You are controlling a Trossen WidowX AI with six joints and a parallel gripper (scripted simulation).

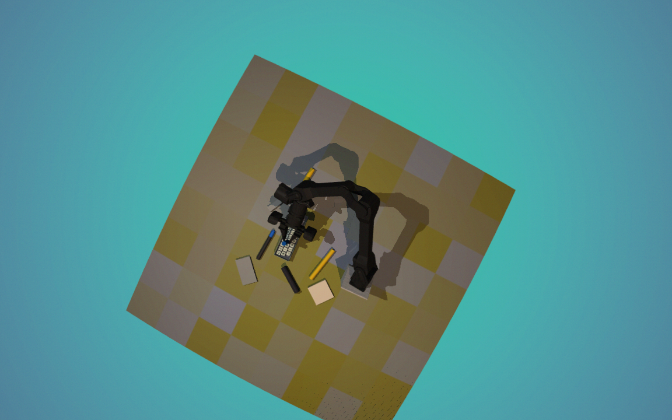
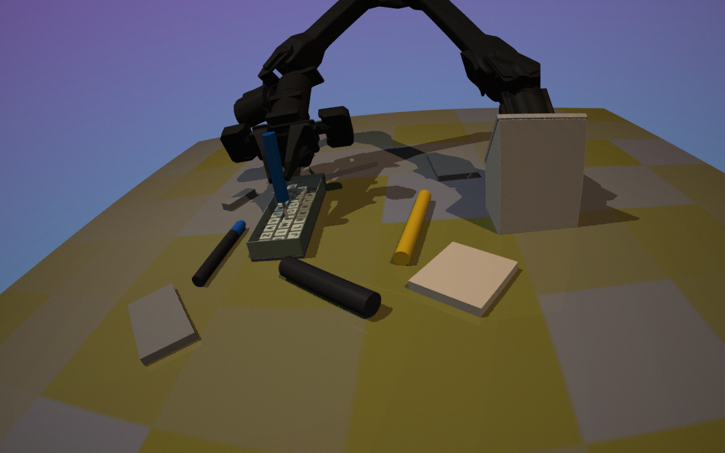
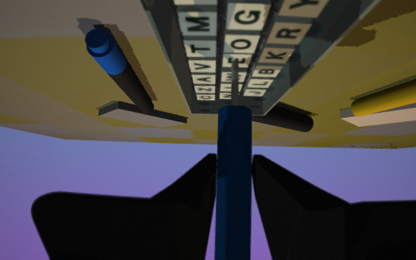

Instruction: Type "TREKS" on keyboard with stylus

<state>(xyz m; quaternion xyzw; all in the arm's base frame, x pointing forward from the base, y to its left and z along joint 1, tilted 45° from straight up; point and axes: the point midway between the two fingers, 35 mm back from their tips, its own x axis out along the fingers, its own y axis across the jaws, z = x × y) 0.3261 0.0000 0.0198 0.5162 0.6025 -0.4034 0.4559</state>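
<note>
My gripper tip is now 130 mm short of the small grey block, 100 mm to the left of it and 60 mm above it. The rest, counted from my gripper tip: grey stylus tip (50 mm below); black cylinder (140 mm to the left, 90 mm behind, 60 mm below); blue stylus (10 mm below).
</note>
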